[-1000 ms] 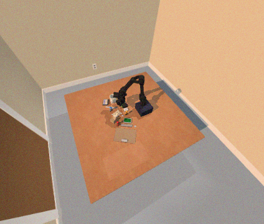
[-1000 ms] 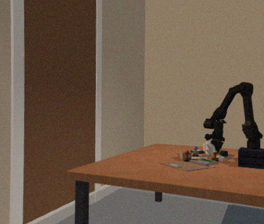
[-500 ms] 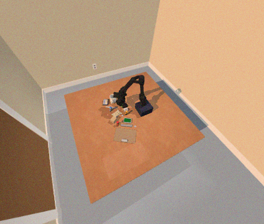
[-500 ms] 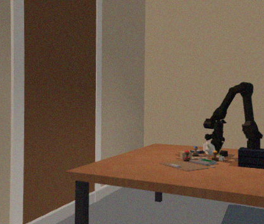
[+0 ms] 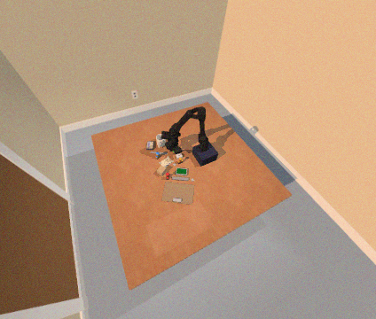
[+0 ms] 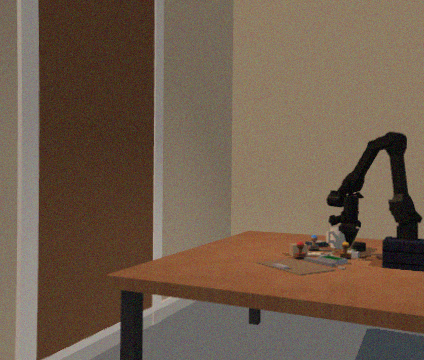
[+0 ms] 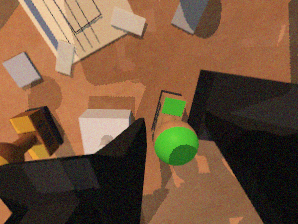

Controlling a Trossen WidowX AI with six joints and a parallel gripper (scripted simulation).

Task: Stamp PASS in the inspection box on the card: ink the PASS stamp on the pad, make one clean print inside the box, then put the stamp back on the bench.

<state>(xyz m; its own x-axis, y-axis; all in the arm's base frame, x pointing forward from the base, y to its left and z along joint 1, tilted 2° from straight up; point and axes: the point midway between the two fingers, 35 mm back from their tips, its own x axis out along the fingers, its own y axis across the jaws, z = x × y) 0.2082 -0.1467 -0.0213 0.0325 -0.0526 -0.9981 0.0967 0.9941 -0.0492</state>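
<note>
Now: the green-knobbed stamp 1 cm below my gripper tip and 1 cm behind it. Also, from my gripper tip: orange-knobbed stamp: 12 cm to the left, 1 cm below, 1 cm ahead; dark box: 7 cm to the right, 2 cm below, 2 cm behind; white block: 6 cm to the left, 1 cm below, 1 cm behind.
</note>
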